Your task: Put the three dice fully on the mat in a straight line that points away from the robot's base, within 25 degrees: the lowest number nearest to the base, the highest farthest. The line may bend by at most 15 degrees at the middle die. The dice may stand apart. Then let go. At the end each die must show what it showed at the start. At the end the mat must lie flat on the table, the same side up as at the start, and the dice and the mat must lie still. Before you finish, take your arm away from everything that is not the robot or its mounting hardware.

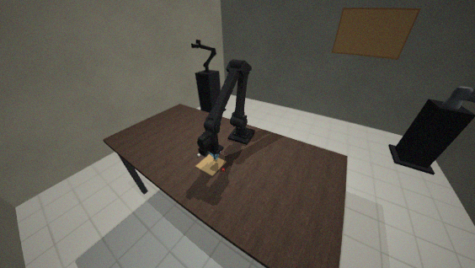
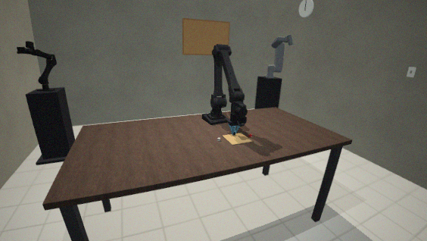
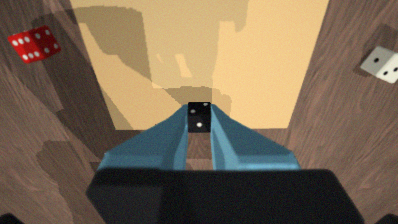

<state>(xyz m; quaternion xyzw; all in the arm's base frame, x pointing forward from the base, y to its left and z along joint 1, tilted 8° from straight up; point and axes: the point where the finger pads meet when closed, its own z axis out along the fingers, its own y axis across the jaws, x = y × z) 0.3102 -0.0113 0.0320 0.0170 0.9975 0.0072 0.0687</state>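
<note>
Now: hand right at the black die. From my hand the other things lie so: white die: 12 cm to the right, 3 cm ahead, 1 cm below; red die: 10 cm to the left, 5 cm ahead, 1 cm below; tan mat: 5 cm ahead, 2 cm below.
</note>
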